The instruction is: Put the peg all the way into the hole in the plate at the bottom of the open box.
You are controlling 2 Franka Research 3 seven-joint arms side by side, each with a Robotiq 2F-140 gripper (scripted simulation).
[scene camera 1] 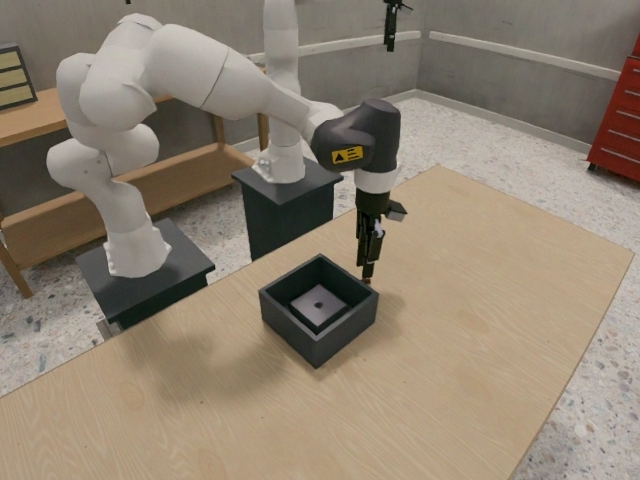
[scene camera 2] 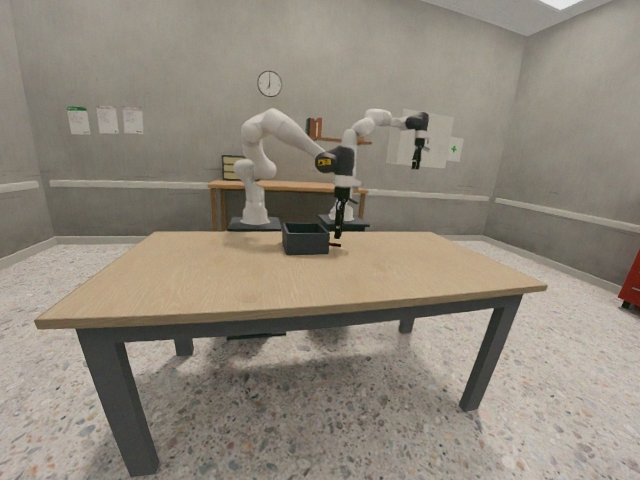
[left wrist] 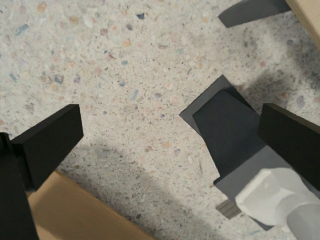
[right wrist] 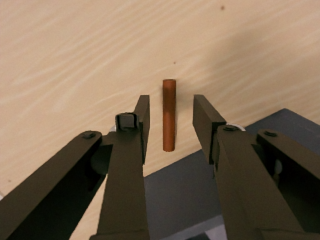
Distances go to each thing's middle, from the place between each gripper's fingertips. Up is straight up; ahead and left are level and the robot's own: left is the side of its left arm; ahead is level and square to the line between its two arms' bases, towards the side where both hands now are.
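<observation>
The brown peg [right wrist: 169, 85] is 2 cm to the right of my right hand [scene camera 1: 364, 270], 1 cm behind it and 7 cm below it. Counting from that same right hand, I find the dark grey box [scene camera 1: 274, 298] 17 cm to the right, 2 cm behind and 5 cm below, while the grey plate [scene camera 1: 317, 309] is 17 cm to the right, 2 cm behind and 3 cm below.
My left hand is 900 mm to the left of the brown peg, 430 mm short of it and 410 mm above it. The dark grey box is 1050 mm to the right of my left hand, 430 mm ahead of it and 390 mm below it. As for the grey plate, it is 1050 mm to the right of my left hand, 430 mm ahead of it and 370 mm below it.
</observation>
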